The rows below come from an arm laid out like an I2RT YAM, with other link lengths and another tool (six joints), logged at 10 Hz.
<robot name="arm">
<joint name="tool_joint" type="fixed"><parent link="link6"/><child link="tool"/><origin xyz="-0.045 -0.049 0.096" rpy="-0.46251 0 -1.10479"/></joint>
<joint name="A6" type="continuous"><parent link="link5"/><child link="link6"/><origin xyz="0.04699 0 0.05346" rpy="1.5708 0 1.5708"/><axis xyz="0 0 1"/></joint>
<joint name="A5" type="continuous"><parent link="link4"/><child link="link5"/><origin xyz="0.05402 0.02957 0.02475" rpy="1.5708 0 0"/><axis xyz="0 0 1"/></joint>
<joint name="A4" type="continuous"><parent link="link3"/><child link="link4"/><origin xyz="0.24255 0.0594 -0.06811"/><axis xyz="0 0 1"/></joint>
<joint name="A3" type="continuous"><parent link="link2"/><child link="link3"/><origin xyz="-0.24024 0 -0.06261" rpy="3.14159 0 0"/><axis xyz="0 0 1"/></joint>
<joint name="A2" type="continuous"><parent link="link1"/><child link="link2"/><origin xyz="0.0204 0.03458 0.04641" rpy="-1.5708 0 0"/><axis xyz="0 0 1"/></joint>
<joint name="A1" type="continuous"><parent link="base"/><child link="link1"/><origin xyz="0 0 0.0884"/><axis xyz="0 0 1"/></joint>
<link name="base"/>
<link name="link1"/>
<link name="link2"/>
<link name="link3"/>
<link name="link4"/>
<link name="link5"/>
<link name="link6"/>
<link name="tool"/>
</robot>
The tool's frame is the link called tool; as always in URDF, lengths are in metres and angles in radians. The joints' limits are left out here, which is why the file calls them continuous.
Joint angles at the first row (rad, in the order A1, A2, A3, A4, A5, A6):
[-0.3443 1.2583 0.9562 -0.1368 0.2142 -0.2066]
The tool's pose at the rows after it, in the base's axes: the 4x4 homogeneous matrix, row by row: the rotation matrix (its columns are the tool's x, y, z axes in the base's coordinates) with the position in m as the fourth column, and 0 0 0 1 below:
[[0.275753, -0.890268, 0.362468, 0.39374], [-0.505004, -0.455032, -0.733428, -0.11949], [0.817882, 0.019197, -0.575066, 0.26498], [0, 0, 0, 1]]
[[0.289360, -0.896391, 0.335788, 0.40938], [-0.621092, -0.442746, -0.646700, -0.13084], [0.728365, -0.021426, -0.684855, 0.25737], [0, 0, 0, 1]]
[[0.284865, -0.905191, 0.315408, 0.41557], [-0.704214, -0.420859, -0.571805, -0.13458], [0.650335, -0.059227, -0.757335, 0.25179], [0, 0, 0, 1]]
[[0.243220, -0.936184, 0.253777, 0.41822], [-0.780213, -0.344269, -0.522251, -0.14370], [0.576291, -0.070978, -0.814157, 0.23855], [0, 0, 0, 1]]
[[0.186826, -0.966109, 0.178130, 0.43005], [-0.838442, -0.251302, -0.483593, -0.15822], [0.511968, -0.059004, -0.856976, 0.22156], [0, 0, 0, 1]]
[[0.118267, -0.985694, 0.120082, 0.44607], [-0.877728, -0.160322, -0.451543, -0.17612], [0.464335, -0.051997, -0.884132, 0.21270], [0, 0, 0, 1]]
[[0.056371, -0.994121, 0.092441, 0.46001], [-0.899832, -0.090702, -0.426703, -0.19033], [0.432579, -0.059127, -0.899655, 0.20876], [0, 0, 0, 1]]
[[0.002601, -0.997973, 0.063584, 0.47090], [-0.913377, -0.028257, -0.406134, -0.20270], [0.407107, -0.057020, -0.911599, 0.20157], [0, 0, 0, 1]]
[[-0.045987, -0.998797, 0.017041, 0.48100], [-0.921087, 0.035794, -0.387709, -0.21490], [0.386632, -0.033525, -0.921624, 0.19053], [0, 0, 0, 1]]
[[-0.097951, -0.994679, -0.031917, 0.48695], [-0.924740, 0.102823, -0.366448, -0.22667], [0.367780, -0.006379, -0.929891, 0.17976], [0, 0, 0, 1]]
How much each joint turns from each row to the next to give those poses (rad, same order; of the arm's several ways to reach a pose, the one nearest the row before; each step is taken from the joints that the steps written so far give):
[-0.0618 0.1316 0.1266 -0.1121 -0.0824 0.1068]
[-0.0275 0.1110 0.1118 -0.0935 -0.0801 0.0924]
[-0.0103 0.0519 0.0522 -0.0610 -0.0538 0.0808]
[-0.0007 0.0443 0.0214 -0.0389 0.0080 0.1038]
[0.0065 0.0934 0.0660 -0.0363 0.0340 0.1053]
[0.0015 0.1076 0.1118 -0.0480 0.0301 0.0954]
[0.0004 0.0847 0.0977 -0.0317 0.0172 0.0747]
[0.0004 0.0759 0.0816 -0.0271 0.0190 0.0633]
[0.0026 0.0870 0.0969 -0.0481 0.0302 0.0599]
[0.0000 0.0766 0.0896 -0.0549 0.0294 0.0615]

